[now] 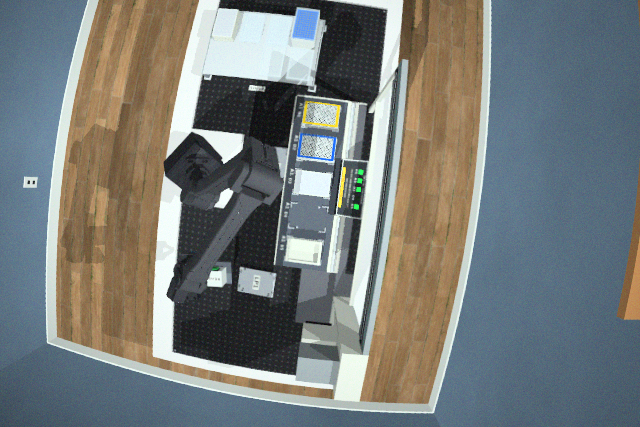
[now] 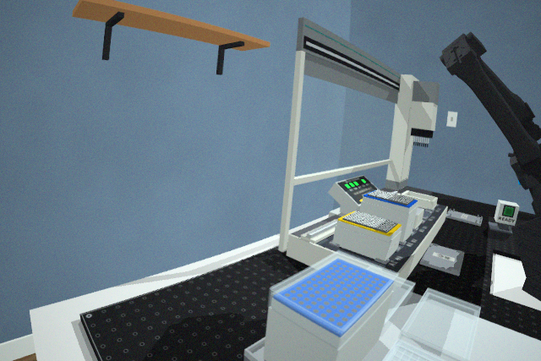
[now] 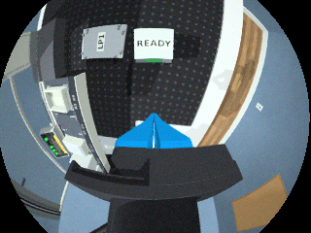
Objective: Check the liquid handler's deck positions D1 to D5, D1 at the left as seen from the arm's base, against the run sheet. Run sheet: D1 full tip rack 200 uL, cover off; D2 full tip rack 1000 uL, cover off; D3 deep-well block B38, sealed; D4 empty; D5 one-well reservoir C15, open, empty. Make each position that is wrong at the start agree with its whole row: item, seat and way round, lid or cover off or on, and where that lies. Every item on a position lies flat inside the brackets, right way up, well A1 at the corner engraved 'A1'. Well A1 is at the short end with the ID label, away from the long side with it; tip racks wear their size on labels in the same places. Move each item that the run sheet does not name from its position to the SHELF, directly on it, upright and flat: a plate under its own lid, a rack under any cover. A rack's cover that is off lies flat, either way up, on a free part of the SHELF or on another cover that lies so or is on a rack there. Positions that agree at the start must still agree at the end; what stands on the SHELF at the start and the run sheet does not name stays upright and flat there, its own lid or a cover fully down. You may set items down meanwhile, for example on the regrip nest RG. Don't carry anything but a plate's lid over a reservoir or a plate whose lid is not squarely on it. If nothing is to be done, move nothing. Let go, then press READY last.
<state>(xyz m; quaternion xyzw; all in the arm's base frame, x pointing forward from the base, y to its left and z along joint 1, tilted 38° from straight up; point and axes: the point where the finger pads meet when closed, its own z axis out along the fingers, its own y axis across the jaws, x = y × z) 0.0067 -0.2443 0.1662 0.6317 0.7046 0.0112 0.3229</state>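
Right now my hand is 7 cm to the left of the ready button and 12 cm above it. Also, from my hand: regrip nest 23 cm ahead, 32 cm to the left, 20 cm below; then white reservoir 34 cm ahead, 13 cm below; then white deep-well block 38 cm ahead, 25 cm to the left, 12 cm below.
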